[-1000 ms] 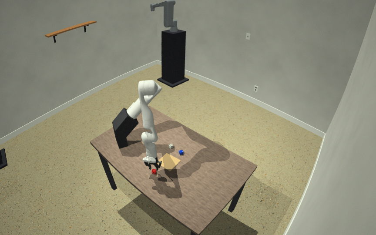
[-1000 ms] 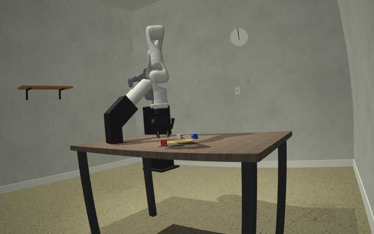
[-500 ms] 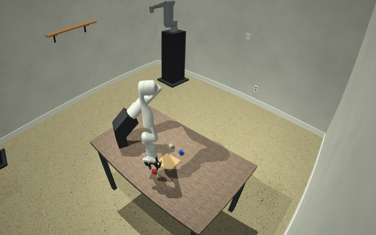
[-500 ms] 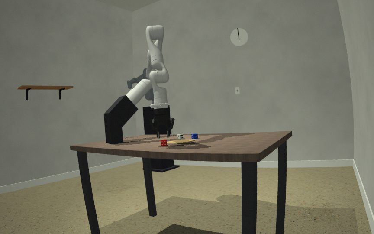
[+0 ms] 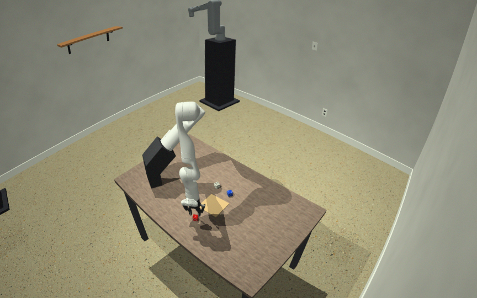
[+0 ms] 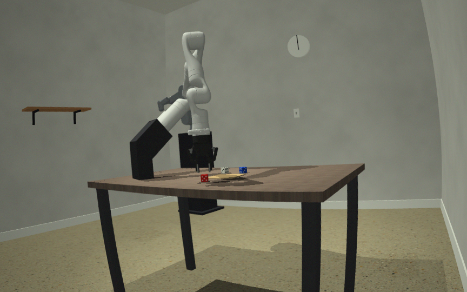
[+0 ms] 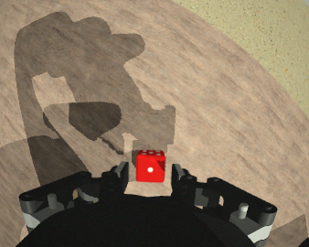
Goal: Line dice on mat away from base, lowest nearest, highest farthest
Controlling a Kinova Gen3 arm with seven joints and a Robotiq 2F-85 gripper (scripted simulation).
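The red die lies 40 mm below my hand. Also, from my hand: blue die: 10 mm behind, 300 mm to the left, 40 mm below; then tan mat: 10 mm behind, 160 mm to the left, 50 mm below; then white die: 120 mm behind, 290 mm to the left, 40 mm below.
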